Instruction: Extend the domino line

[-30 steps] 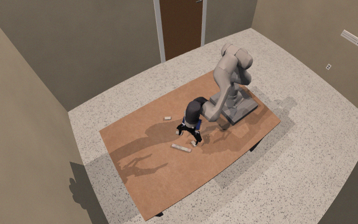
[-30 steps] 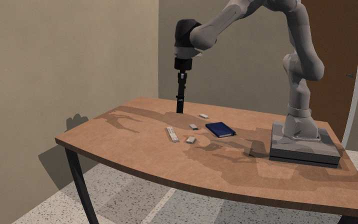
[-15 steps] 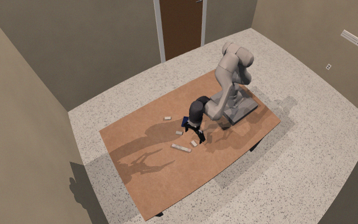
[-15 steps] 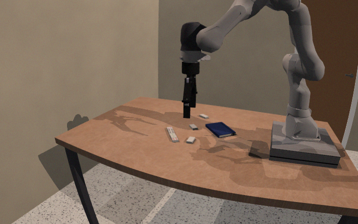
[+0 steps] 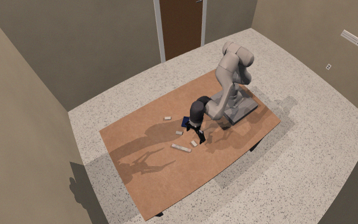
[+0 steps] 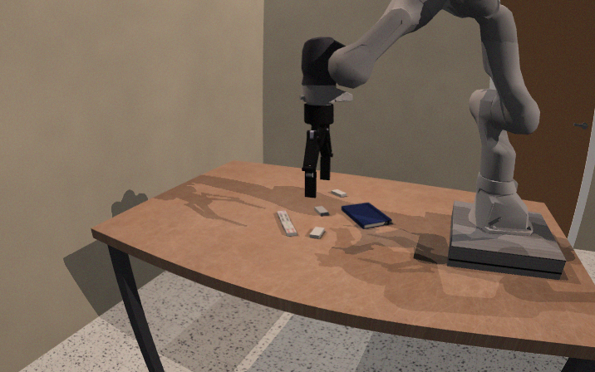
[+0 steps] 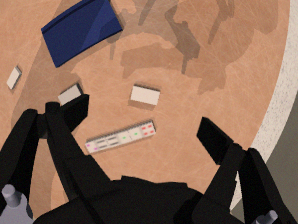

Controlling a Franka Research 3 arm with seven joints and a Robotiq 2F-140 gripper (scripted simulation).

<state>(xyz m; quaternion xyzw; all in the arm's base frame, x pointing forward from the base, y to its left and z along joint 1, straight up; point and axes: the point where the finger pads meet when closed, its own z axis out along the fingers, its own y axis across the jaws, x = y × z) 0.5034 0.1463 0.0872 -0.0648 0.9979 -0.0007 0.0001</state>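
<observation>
My hand is 14 cm above the domino. Round my hand: dark blue book 9 cm behind, 18 cm to the right, 14 cm below.
</observation>
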